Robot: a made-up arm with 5 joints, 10 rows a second.
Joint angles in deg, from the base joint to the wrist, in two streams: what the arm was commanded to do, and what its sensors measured. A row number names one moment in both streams.
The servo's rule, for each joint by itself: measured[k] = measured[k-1] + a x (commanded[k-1-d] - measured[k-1]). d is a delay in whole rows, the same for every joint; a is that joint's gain. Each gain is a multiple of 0.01, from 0.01 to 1. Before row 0 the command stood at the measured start. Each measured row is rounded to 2 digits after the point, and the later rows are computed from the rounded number. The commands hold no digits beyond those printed.
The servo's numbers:
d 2
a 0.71 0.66 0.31 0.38 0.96
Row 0, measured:
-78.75 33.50 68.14 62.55 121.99
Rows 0 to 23, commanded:
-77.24 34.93 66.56 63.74 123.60
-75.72 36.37 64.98 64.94 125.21
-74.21 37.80 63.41 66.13 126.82
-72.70 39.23 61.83 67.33 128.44
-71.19 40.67 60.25 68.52 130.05
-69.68 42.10 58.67 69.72 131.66
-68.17 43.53 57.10 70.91 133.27
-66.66 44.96 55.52 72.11 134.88
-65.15 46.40 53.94 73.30 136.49
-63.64 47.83 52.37 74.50 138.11
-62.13 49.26 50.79 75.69 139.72
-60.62 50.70 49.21 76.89 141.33
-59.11 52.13 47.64 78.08 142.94
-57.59 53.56 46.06 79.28 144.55
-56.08 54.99 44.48 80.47 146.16
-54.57 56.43 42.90 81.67 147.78
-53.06 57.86 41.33 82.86 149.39
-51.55 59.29 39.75 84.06 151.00
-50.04 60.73 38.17 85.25 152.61
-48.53 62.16 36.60 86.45 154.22
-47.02 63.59 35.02 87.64 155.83
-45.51 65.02 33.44 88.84 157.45
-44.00 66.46 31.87 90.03 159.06
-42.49 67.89 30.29 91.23 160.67
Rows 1 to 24, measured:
-78.75 33.50 68.14 62.55 121.99
-78.75 33.50 68.14 62.55 121.99
-77.68 34.44 67.65 63.00 123.54
-76.29 35.71 66.82 63.74 125.14
-74.81 37.09 65.76 64.65 126.75
-73.31 38.50 64.54 65.67 128.37
-71.80 39.93 63.21 66.75 129.98
-70.29 41.36 61.80 67.88 131.59
-68.78 42.79 60.34 69.03 133.20
-67.27 44.22 58.85 70.20 134.81
-65.76 45.66 57.33 71.38 136.42
-64.25 47.09 55.79 72.57 138.04
-62.74 48.52 54.24 73.76 139.65
-61.23 49.96 52.68 74.95 141.26
-59.72 51.39 51.12 76.14 142.87
-58.21 52.82 49.55 77.33 144.48
-56.70 54.25 47.98 78.52 146.09
-55.19 55.69 46.41 79.72 147.71
-53.68 57.12 44.84 80.91 149.32
-52.17 58.55 43.26 82.11 150.93
-50.66 59.99 41.68 83.30 152.54
-49.15 61.42 40.11 84.50 154.15
-47.64 62.85 38.53 85.69 155.76
-46.13 64.28 36.95 86.89 157.38

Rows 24 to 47, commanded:
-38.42 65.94 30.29 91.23 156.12
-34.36 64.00 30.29 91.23 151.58
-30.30 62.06 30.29 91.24 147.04
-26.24 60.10 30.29 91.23 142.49
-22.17 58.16 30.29 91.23 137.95
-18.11 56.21 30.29 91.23 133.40
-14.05 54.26 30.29 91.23 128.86
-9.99 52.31 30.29 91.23 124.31
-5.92 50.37 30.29 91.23 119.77
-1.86 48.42 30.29 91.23 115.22
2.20 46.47 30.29 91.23 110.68
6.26 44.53 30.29 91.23 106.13
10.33 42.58 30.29 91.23 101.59
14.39 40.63 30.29 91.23 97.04
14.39 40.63 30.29 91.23 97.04
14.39 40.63 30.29 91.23 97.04
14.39 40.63 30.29 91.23 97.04
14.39 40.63 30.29 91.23 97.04
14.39 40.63 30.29 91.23 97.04
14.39 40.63 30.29 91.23 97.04
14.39 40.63 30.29 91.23 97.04
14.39 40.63 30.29 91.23 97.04
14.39 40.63 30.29 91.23 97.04
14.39 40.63 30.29 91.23 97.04
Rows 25 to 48, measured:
-44.62 65.72 35.38 88.08 158.99
-43.11 67.15 33.80 89.28 160.60
-39.78 66.35 32.71 90.02 156.30
-35.93 64.80 31.96 90.48 151.77
-31.93 62.99 31.44 90.77 147.23
-27.89 61.08 31.08 90.94 142.68
-23.83 59.15 30.84 91.05 138.14
-19.77 57.21 30.67 91.12 133.59
-15.71 55.26 30.55 91.16 129.05
-11.65 53.31 30.47 91.19 124.50
-7.58 51.37 30.41 91.21 119.96
-3.52 49.42 30.37 91.22 115.41
0.54 47.47 30.35 91.22 110.87
4.60 45.53 30.33 91.22 106.32
8.67 43.58 30.32 91.22 101.78
12.73 41.63 30.31 91.22 97.23
13.91 40.97 30.30 91.22 97.05
14.25 40.75 30.30 91.22 97.04
14.35 40.67 30.30 91.22 97.04
14.38 40.64 30.30 91.22 97.04
14.39 40.63 30.30 91.22 97.04
14.39 40.63 30.30 91.22 97.04
14.39 40.63 30.30 91.22 97.04
14.39 40.63 30.30 91.22 97.04

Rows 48 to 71, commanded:
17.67 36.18 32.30 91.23 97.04
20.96 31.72 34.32 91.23 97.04
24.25 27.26 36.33 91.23 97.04
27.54 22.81 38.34 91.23 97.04
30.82 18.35 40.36 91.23 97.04
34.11 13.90 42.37 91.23 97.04
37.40 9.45 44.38 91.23 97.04
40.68 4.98 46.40 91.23 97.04
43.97 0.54 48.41 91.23 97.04
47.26 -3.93 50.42 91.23 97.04
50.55 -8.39 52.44 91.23 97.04
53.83 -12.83 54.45 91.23 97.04
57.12 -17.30 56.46 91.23 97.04
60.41 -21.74 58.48 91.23 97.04
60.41 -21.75 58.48 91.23 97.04
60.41 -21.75 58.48 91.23 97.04
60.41 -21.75 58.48 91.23 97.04
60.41 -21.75 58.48 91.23 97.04
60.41 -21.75 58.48 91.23 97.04
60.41 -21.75 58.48 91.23 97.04
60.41 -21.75 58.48 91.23 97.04
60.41 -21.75 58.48 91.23 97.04
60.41 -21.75 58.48 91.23 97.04
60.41 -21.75 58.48 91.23 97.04
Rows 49 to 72, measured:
14.39 40.63 30.30 91.22 97.04
14.39 40.63 30.30 91.22 97.04
16.72 37.69 30.92 91.22 97.04
19.73 33.75 31.97 91.22 97.04
22.94 29.47 33.32 91.22 97.04
26.21 25.07 34.88 91.22 97.04
29.48 20.63 36.58 91.22 97.04
32.77 16.19 38.37 91.22 97.04
36.06 11.74 40.23 91.22 97.04
39.34 7.28 42.14 91.22 97.04
42.63 2.83 44.08 91.22 97.04
45.92 -1.63 46.05 91.22 97.04
49.21 -6.09 48.03 91.22 97.04
52.49 -10.54 50.02 91.22 97.04
55.78 -15.00 52.02 91.22 97.04
59.07 -19.45 54.02 91.22 97.04
60.02 -20.97 55.40 91.22 97.04
60.30 -21.48 56.35 91.22 97.04
60.38 -21.66 57.01 91.22 97.04
60.40 -21.72 57.47 91.22 97.04
60.41 -21.74 57.78 91.22 97.04
60.41 -21.75 58.00 91.22 97.04
60.41 -21.75 58.15 91.22 97.04
60.41 -21.75 58.25 91.22 97.04

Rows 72 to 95, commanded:
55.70 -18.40 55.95 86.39 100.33
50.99 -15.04 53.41 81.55 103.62
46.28 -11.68 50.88 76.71 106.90
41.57 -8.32 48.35 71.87 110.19
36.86 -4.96 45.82 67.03 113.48
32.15 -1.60 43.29 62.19 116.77
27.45 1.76 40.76 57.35 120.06
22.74 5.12 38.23 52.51 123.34
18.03 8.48 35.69 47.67 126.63
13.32 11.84 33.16 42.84 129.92
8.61 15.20 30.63 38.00 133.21
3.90 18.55 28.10 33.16 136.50
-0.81 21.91 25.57 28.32 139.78
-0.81 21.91 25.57 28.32 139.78
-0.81 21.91 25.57 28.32 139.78
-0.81 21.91 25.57 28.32 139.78
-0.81 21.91 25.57 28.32 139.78
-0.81 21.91 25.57 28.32 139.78
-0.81 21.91 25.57 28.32 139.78
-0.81 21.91 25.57 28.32 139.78
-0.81 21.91 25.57 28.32 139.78
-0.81 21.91 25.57 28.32 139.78
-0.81 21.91 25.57 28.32 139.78
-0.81 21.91 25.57 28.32 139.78
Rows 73 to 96, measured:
60.41 -21.75 58.32 91.22 97.04
60.41 -21.75 58.37 91.22 97.04
57.07 -19.54 57.62 89.38 100.20
52.75 -16.57 56.31 86.40 103.48
48.16 -13.34 54.63 82.72 106.76
43.48 -10.03 52.68 78.60 110.05
38.78 -6.68 50.55 74.20 113.34
34.07 -3.33 48.30 69.64 116.63
29.37 0.03 45.96 64.97 119.92
24.66 3.39 43.56 60.24 123.20
19.95 6.75 41.12 55.46 126.49
15.24 10.11 38.65 50.66 129.78
10.53 13.47 36.16 45.85 133.07
5.82 16.82 33.66 41.03 136.36
1.11 20.18 31.15 36.20 139.64
-0.25 21.32 29.42 33.21 139.77
-0.65 21.71 28.23 31.35 139.78
-0.76 21.84 27.41 30.20 139.78
-0.80 21.89 26.84 29.49 139.78
-0.81 21.90 26.45 29.05 139.78
-0.81 21.91 26.18 28.77 139.78
-0.81 21.91 25.99 28.60 139.78
-0.81 21.91 25.86 28.49 139.78
-0.81 21.91 25.77 28.43 139.78

